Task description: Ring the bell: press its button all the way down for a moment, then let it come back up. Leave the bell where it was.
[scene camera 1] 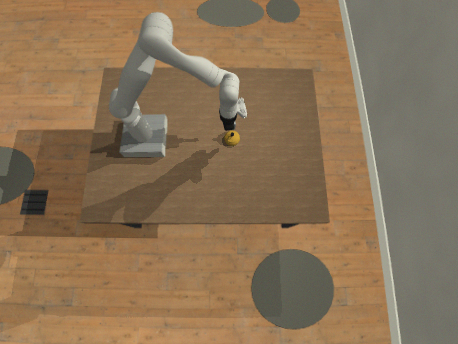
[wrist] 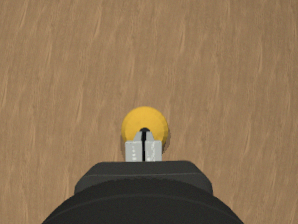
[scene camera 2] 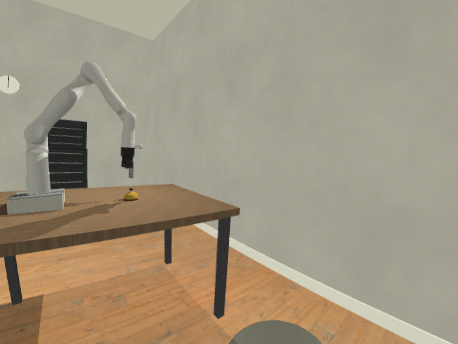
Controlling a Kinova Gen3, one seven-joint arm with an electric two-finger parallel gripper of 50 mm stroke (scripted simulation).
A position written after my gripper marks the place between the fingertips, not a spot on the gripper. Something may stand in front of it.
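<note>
My gripper (wrist: 144, 141) is visible to me, and so is a yellow bell (wrist: 149, 117).
</note>
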